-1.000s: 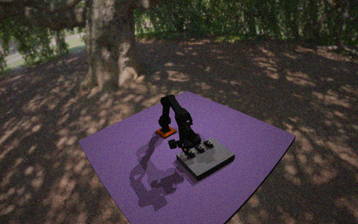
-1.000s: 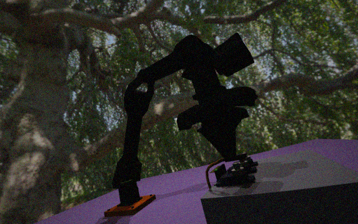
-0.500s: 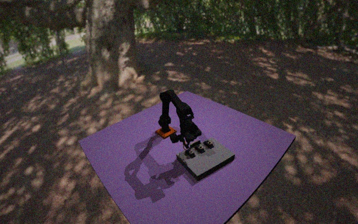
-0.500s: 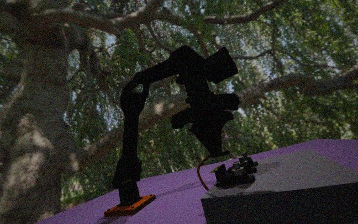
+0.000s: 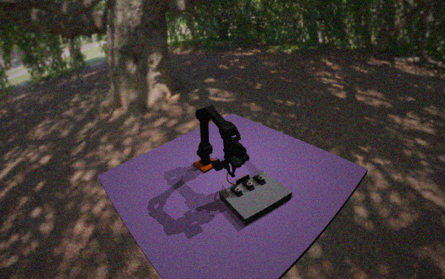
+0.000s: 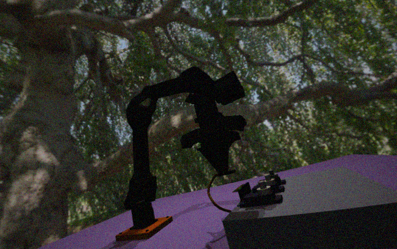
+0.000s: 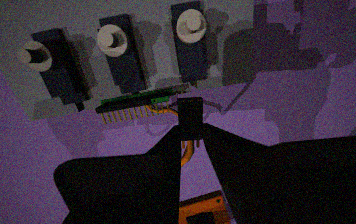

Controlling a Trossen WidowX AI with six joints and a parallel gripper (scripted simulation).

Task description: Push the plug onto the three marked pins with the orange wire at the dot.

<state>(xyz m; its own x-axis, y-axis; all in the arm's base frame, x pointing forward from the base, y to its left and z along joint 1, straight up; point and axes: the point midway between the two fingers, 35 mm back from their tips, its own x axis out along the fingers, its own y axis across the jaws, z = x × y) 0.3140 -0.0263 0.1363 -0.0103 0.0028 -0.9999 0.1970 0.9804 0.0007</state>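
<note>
Now: the bright green band 2 cm ahead of my gripper tip, 2 cm to the left of it and 4 cm below it. Also, from my gripper tip: black servo motor (7 cm ahead, 5 cm to the left, 7 cm below); grey printed holder (18 cm ahead, 4 cm to the left, 9 cm below).
</note>
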